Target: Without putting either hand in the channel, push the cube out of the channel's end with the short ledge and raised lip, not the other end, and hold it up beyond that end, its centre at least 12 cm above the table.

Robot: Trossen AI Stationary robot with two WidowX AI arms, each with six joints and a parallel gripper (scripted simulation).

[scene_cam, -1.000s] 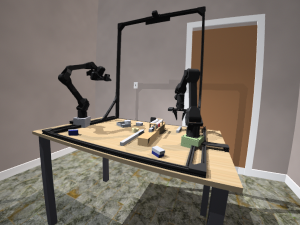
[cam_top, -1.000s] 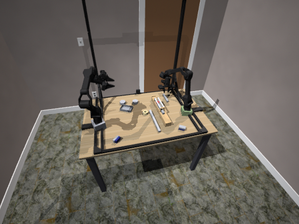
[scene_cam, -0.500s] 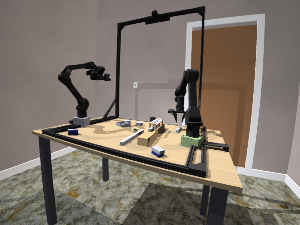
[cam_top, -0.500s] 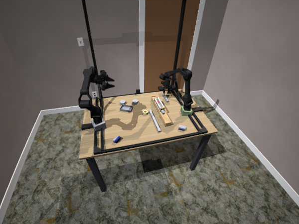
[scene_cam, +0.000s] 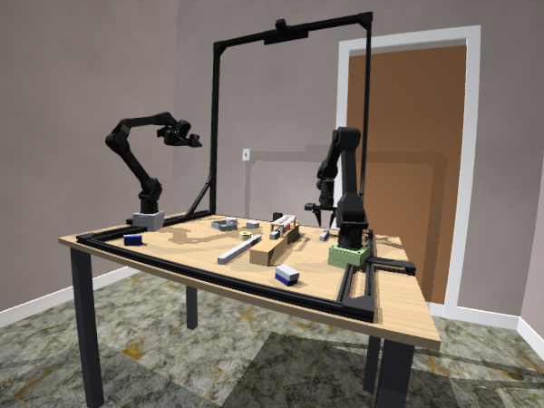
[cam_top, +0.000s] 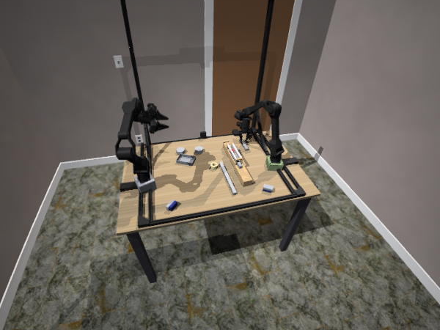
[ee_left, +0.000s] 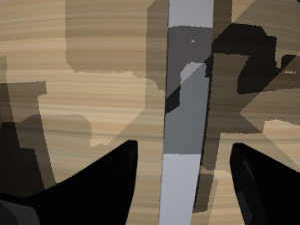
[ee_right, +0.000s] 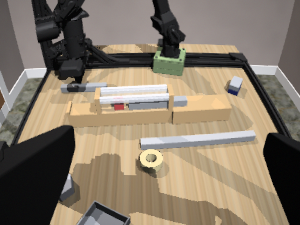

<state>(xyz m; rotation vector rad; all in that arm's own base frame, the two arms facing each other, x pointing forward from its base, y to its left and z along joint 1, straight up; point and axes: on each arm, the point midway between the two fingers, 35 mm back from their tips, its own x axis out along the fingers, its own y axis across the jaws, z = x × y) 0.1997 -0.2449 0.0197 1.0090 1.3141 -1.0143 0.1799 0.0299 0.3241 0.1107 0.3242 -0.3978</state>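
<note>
Now: the wooden channel 17 cm ahead of my left hand, 13 cm to the right of it and 2 cm below it. From my left hand the other things lie so: long grey rod 33 cm ahead, 23 cm to the right, 7 cm below; grey tray 9 cm ahead, 47 cm to the right, 7 cm below; tape roll 20 cm ahead, 29 cm to the right, 6 cm below.
</note>
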